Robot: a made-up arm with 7 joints. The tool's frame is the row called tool. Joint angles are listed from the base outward.
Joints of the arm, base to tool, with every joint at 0 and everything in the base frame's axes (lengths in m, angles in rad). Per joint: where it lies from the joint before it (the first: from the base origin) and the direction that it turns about. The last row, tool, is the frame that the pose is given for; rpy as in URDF.
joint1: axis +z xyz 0 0 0.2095
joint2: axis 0 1 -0.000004 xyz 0 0 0
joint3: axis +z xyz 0 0 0.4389
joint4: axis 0 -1 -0.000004 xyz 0.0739 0 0
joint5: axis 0 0.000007 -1 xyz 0.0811 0 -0.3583
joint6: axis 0 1 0.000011 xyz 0 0 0
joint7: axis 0 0.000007 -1 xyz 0.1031 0 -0.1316
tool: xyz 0 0 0 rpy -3.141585 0 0
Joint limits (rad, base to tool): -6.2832..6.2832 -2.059..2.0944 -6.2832..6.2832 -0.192..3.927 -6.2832..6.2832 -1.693..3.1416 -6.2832..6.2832
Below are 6 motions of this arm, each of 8 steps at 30 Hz.
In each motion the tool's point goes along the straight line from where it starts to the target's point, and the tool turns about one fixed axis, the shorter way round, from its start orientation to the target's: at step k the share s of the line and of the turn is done. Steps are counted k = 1, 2, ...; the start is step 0. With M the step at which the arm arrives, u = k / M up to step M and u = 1 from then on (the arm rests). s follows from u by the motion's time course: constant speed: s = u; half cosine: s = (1 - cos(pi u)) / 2; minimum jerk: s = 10 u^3 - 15 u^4 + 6 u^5.
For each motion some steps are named. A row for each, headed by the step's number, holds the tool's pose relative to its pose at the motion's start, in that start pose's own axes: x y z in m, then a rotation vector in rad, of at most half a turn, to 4 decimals.
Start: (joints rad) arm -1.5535 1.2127 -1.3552 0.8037 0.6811 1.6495 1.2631
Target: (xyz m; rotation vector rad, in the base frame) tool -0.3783 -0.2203 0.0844 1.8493 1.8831 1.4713
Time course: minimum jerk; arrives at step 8
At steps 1, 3, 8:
1: -0.0009 -0.0001 -0.0005 0.0003 0.0040 -0.0025
3: -0.0146 -0.0011 -0.0094 0.0057 0.0684 -0.0430
8: -0.0531 -0.0040 -0.0343 0.0208 0.2486 -0.1562

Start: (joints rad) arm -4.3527 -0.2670 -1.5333 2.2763 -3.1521 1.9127 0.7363
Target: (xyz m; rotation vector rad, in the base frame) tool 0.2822 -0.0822 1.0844 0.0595 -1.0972 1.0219
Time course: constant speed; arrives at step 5
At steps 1, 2, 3, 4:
1: 0.0075 0.0068 -0.0006 0.0158 -0.0016 0.0224
2: 0.0150 0.0135 -0.0013 0.0315 -0.0032 0.0447
3: 0.0225 0.0203 -0.0019 0.0473 -0.0048 0.0671
4: 0.0300 0.0271 -0.0026 0.0631 -0.0064 0.0894

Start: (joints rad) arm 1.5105 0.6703 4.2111 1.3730 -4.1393 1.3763 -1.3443
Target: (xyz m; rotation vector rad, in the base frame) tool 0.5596 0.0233 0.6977 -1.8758 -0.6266 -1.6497
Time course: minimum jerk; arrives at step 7
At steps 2, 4, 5, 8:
2: -0.0006 0.0092 -0.0090 -0.0085 -0.0145 0.0025
4: -0.0028 0.0401 -0.0391 -0.0371 -0.0632 0.0110
5: -0.0038 0.0543 -0.0529 -0.0501 -0.0855 0.0149
8: -0.0045 0.0635 -0.0619 -0.0586 -0.1000 0.0175

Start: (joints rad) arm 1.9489 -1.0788 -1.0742 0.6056 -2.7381 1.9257 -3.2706
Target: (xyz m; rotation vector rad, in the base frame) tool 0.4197 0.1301 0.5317 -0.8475 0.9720 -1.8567
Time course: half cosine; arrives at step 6
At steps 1, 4, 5, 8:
1: -0.0015 -0.0054 -0.0041 0.0139 -0.0066 0.0028
4: -0.0165 -0.0605 -0.0464 0.1556 -0.0740 0.0309
5: -0.0205 -0.0752 -0.0578 0.1936 -0.0921 0.0385
8: -0.0220 -0.0806 -0.0619 0.2075 -0.0987 0.0412

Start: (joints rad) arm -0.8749 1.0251 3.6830 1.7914 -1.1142 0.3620 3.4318
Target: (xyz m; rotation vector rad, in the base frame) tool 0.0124 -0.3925 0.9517 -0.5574 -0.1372 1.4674
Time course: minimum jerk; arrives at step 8
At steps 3, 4, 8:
3: 0.0172 -0.0161 0.0004 0.0116 0.0158 -0.0083
4: 0.0312 -0.0292 0.0007 0.0211 0.0287 -0.0151
8: 0.0624 -0.0584 0.0013 0.0421 0.0573 -0.0301

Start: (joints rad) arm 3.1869 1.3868 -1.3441 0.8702 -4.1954 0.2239 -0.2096
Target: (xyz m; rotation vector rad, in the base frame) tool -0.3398 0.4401 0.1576 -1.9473 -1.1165 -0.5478
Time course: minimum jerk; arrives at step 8
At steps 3, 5, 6, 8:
3: -0.0327 -0.0236 -0.0259 0.0973 -0.0878 -0.0222
5: -0.0862 -0.0620 -0.0683 0.2562 -0.2313 -0.0585
6: -0.1067 -0.0767 -0.0845 0.3169 -0.2860 -0.0723
8: -0.1190 -0.0856 -0.0942 0.3535 -0.3191 -0.0807

